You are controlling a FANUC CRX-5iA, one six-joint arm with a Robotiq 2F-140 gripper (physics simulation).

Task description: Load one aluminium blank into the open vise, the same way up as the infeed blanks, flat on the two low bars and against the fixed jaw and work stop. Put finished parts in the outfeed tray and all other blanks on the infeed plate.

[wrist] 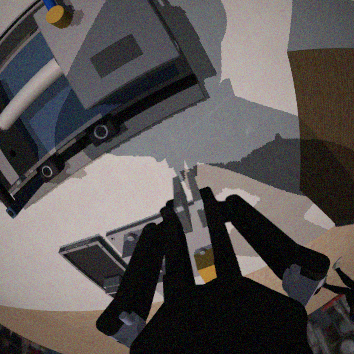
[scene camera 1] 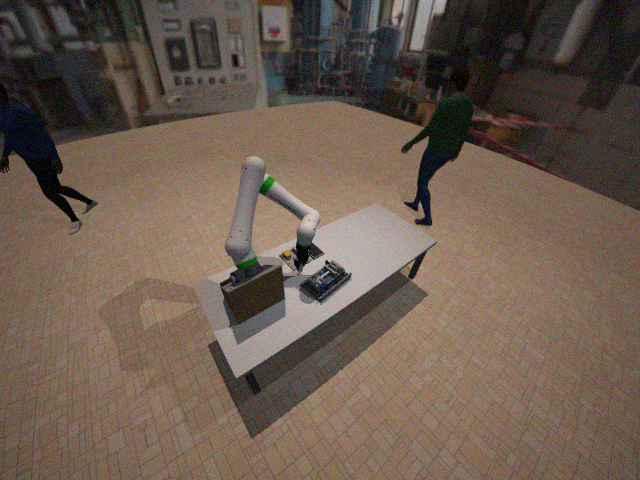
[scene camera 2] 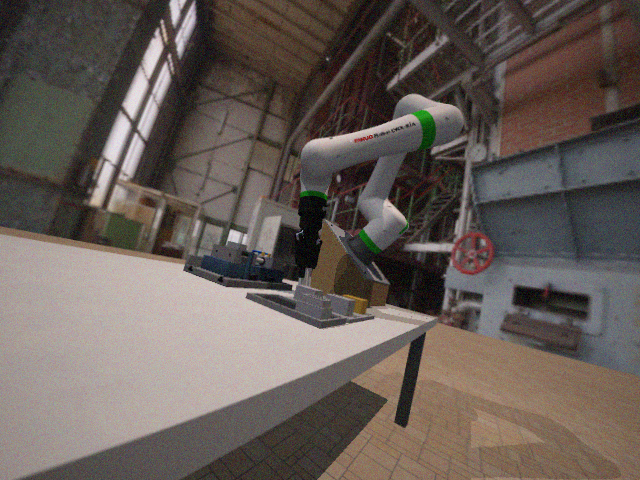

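Observation:
My gripper is shut; I see nothing between the fingers. It hangs just above the infeed plate, where grey aluminium blanks stand. In the wrist view the left finger hides the blanks. A yellow block sits at one end of the plate. The dark outfeed tray adjoins the plate. The blue and grey vise stands beside them, apart from the gripper. I cannot tell what lies between its jaws.
The arm stands on a brown pedestal on a white table. A person in green walks beyond the table's far end. A person in blue is far left.

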